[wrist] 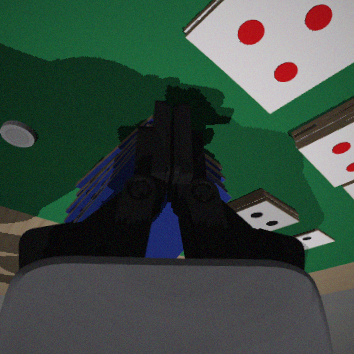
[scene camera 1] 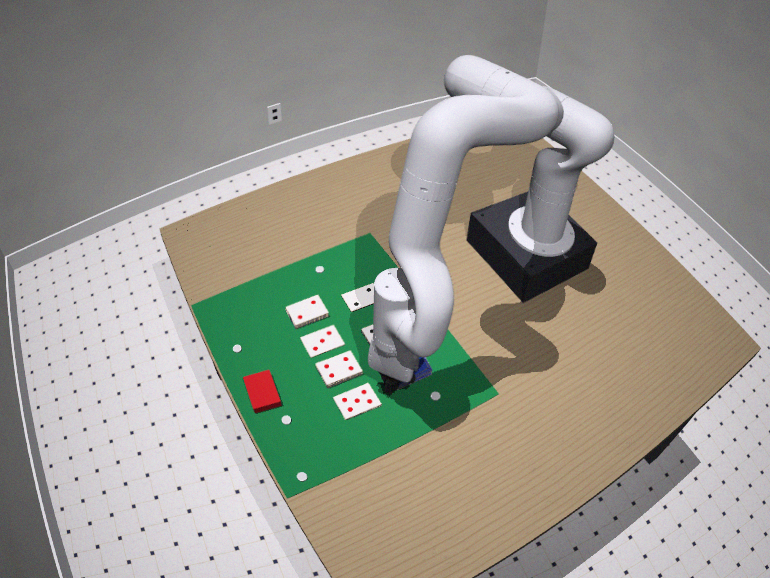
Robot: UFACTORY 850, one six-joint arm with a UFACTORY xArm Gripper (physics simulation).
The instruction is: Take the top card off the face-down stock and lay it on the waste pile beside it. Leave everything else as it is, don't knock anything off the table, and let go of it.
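The face-down stock (scene camera 1: 424,369) (wrist: 165,239) is blue-backed, with staggered layers at its sides in the wrist view, and is partly hidden behind the gripper. My gripper (scene camera 1: 386,386) (wrist: 168,121) is shut and empty, its fingers together over the stock's edge on the side toward the red-pip cards. Whether the fingertips touch the stock is unclear. A face-up pile with black pips (scene camera 1: 368,334) (wrist: 276,212) lies beside the stock, mostly hidden by the arm in the scene view.
Red-pip cards (scene camera 1: 357,401) (wrist: 310,55) form a row beside the gripper. A card with two black pips (scene camera 1: 353,301) (wrist: 320,239) lies farther off. A pale disc (scene camera 1: 435,395) (wrist: 19,135) lies near the stock. A red box (scene camera 1: 262,390) sits near the green mat's (scene camera 1: 279,460) outer edge.
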